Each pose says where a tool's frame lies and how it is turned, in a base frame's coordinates. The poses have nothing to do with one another.
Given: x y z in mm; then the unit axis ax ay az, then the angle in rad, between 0 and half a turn.
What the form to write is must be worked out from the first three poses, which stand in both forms.
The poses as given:
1: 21 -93 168 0.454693 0.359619 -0.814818 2.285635
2: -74 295 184 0.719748 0.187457 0.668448 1.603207
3: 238 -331 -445 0.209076 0.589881 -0.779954 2.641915
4: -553 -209 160 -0.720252 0.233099 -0.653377 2.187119
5: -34 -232 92 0.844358 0.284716 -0.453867 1.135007
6: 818 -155 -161 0.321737 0.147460 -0.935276 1.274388
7: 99 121 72 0.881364 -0.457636 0.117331 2.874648
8: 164 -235 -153 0.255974 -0.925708 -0.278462 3.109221
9: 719 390 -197 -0.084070 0.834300 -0.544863 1.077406
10: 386 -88 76 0.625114 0.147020 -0.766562 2.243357
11: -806 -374 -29 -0.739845 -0.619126 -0.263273 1.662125
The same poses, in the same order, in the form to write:
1: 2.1 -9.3 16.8 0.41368 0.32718 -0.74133 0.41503
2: -7.4 29.5 18.4 0.51712 0.13468 0.48026 0.69556
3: 23.8 -33.1 -44.5 0.20258 0.57157 -0.75574 0.24725
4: -55.3 -20.9 16.0 -0.63978 0.20705 -0.58037 0.45933
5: -3.4 -23.2 9.2 0.45387 0.15304 -0.24397 0.84325
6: 81.8 -15.5 -16.1 0.19141 0.08773 -0.55644 0.80377
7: 9.9 12.1 7.2 0.87353 -0.45357 0.11629 0.13308
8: 16.4 -23.5 -15.3 0.25594 -0.92559 -0.27843 0.01619
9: 71.9 39.0 -19.7 -0.04313 0.42802 -0.27953 0.85837
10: 38.6 -8.8 7.6 0.56312 0.13244 -0.69054 0.43417
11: -80.6 -37.4 -2.9 -0.54648 -0.45732 -0.19447 0.67409
